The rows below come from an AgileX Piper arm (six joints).
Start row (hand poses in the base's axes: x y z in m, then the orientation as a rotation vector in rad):
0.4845 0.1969 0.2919 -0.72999 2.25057 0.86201
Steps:
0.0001 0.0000 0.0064 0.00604 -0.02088 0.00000
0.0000 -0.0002 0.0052 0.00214 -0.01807 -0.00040
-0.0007 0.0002 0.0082 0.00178 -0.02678 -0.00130
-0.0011 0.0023 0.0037 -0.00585 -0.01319 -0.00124
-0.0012 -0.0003 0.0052 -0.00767 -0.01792 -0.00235
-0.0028 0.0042 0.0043 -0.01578 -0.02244 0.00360
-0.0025 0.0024 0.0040 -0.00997 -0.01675 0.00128
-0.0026 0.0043 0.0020 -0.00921 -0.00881 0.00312
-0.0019 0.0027 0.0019 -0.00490 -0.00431 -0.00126
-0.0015 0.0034 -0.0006 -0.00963 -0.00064 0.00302
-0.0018 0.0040 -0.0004 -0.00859 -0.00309 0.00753
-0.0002 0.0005 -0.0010 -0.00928 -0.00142 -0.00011
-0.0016 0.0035 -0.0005 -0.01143 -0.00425 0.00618
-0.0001 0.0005 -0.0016 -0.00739 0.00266 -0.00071
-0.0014 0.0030 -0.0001 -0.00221 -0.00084 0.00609
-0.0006 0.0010 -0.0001 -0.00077 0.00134 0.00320
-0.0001 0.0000 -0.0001 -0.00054 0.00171 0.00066
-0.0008 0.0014 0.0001 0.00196 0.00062 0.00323
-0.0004 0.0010 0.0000 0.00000 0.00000 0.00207
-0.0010 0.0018 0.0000 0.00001 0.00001 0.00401
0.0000 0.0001 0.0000 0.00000 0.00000 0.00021
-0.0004 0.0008 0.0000 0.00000 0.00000 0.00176
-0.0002 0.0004 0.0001 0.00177 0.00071 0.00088
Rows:
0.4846 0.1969 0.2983 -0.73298 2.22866 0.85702
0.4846 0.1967 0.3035 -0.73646 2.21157 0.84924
0.4839 0.1969 0.3117 -0.74132 2.18716 0.83593
0.4828 0.1992 0.3154 -0.74625 2.17905 0.82213
0.4816 0.1989 0.3206 -0.75196 2.16794 0.80338
0.4788 0.2031 0.3249 -0.76951 2.15585 0.77695
0.4763 0.2055 0.3289 -0.77995 2.14601 0.75838
0.4737 0.2098 0.3309 -0.79021 2.14231 0.74585
0.4718 0.2125 0.3328 -0.79228 2.14137 0.73788
0.4703 0.2159 0.3322 -0.80087 2.14509 0.72929
0.4685 0.2199 0.3318 -0.81449 2.14488 0.72272
0.4683 0.2204 0.3308 -0.81952 2.14848 0.71242
0.4667 0.2239 0.3303 -0.83331 2.14893 0.70155
0.4666 0.2244 0.3287 -0.83590 2.15531 0.69512
0.4652 0.2274 0.3286 -0.84410 2.15399 0.69546
0.4646 0.2284 0.3285 -0.84789 2.15467 0.69704
0.4645 0.2284 0.3284 -0.84861 2.15628 0.69778
0.4637 0.2298 0.3285 -0.85113 2.15489 0.70176
0.4633 0.2308 0.3285 -0.85347 2.15430 0.70280
0.4623 0.2326 0.3285 -0.85801 2.15315 0.70483
0.4623 0.2327 0.3285 -0.85825 2.15309 0.70494
0.4619 0.2335 0.3285 -0.86024 2.15258 0.70582
0.4617 0.2339 0.3286 -0.86018 2.15202 0.70847

